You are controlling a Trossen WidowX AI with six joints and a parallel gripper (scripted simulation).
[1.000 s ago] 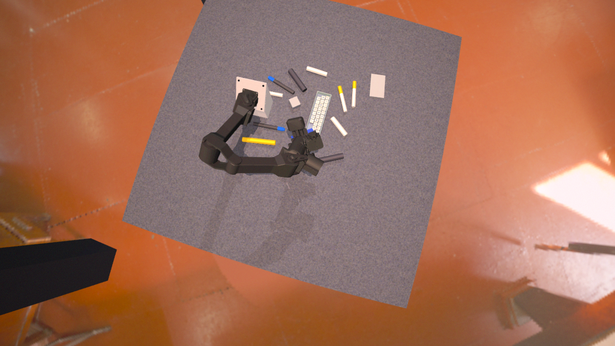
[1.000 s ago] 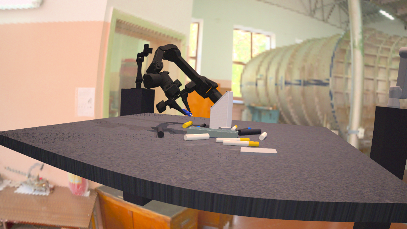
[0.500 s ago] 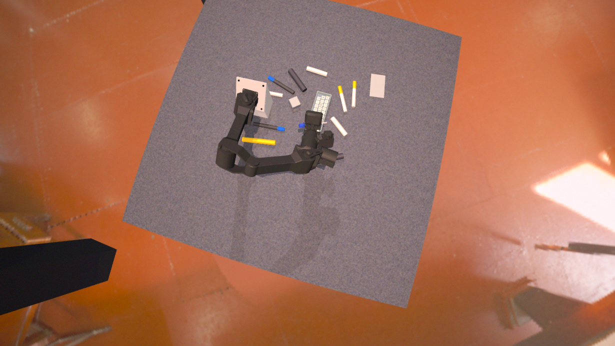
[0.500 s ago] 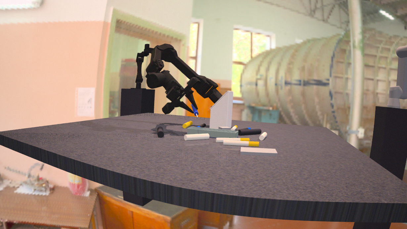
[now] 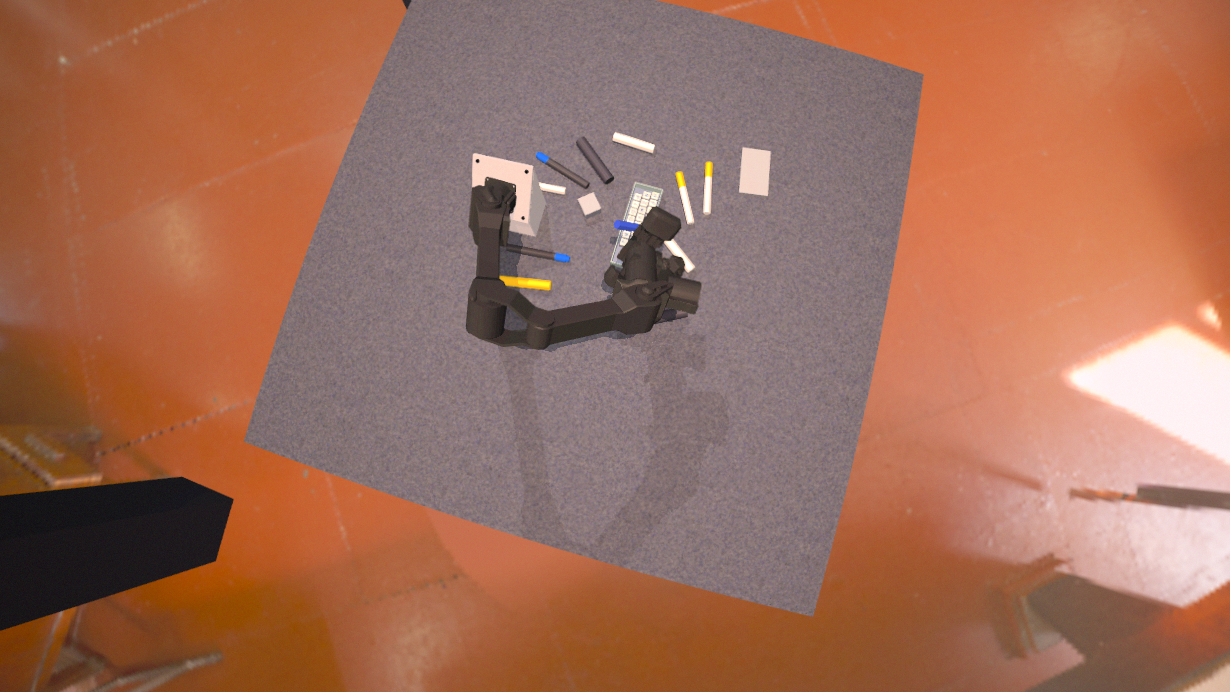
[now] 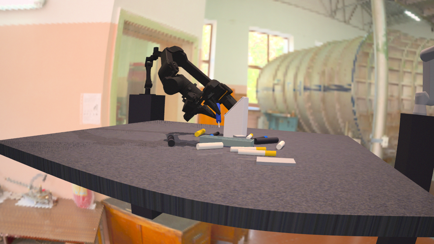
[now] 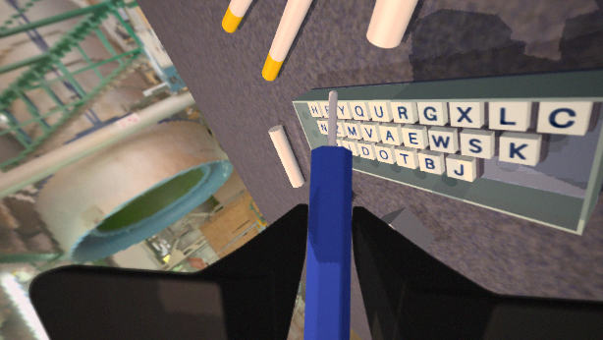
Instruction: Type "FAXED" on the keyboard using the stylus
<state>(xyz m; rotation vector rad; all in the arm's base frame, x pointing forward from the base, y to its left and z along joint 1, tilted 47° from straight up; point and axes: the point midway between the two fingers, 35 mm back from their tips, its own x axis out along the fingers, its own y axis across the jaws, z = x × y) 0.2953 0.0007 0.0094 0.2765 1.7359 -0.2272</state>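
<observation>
Now: the thin grey tip 30 mm ahead of my gripper tip, 10 mm to the left of it and 30 mm below it. Round my gripper tip: blue stylus 10 mm ahead, 10 mm below; then yellow cylinder 230 mm behind, 160 mm to the right, 90 mm below.
</observation>
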